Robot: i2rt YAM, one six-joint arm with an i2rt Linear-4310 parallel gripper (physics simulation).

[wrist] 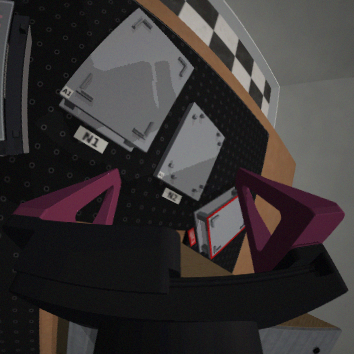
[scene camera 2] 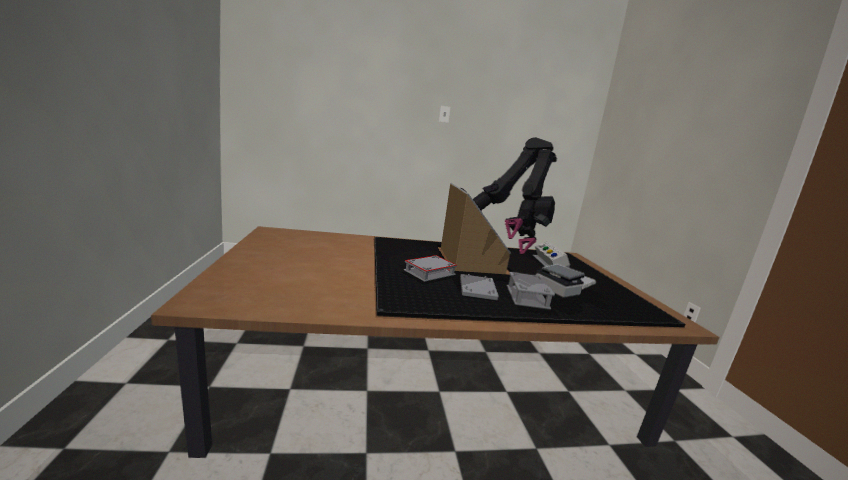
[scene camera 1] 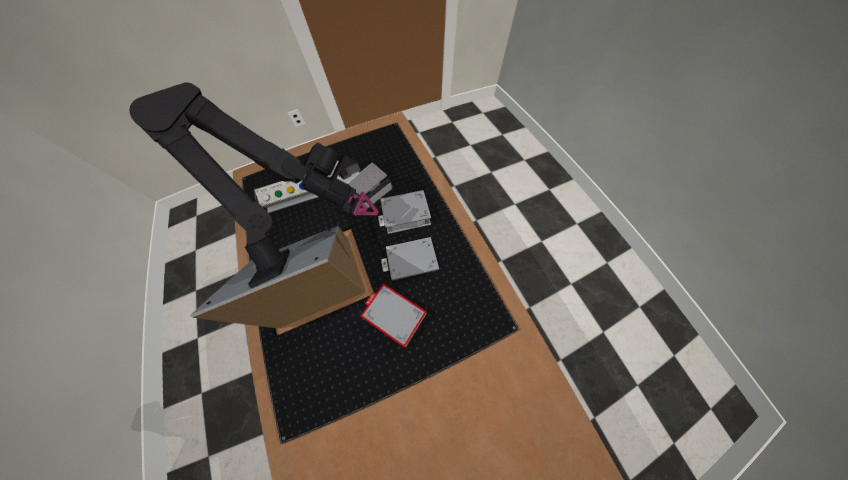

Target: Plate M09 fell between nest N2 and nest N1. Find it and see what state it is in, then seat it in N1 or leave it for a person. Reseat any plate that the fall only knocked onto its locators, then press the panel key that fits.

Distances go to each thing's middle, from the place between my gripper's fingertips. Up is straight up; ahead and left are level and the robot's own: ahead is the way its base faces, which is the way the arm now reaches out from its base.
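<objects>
Station N2 (scene camera 1: 416,257): my hand 4 cm short of it, 15 cm to the left of it, 14 cm above it.
</objects>
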